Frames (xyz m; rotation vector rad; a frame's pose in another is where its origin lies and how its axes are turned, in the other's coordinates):
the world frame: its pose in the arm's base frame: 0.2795 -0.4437 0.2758 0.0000 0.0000 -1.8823
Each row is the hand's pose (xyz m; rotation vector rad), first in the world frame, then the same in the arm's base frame.
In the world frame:
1: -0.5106 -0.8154 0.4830 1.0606 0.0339 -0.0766
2: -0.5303 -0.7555 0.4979 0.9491 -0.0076 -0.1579
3: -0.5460 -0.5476 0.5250 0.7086 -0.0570 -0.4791
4: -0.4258 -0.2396 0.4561 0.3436 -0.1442 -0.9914
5: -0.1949 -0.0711 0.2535 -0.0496 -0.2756 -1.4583
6: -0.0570 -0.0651 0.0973 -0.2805 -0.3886 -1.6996
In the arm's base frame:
1: -0.3402 0.2922 0.7588 0.7590 -0.9747 -1.7534
2: -0.2771 0.2926 0.7737 0.6542 -0.9131 -1.8732
3: -0.0744 0.2439 0.8008 0.4666 -0.7622 -2.2608
4: 0.1819 0.0350 0.7319 0.1191 -0.5037 -2.8421
5: 0.2716 -0.2364 0.5293 0.3386 0.1642 2.9115
6: 0.2350 -0.3695 0.3731 0.5777 0.0026 2.6203

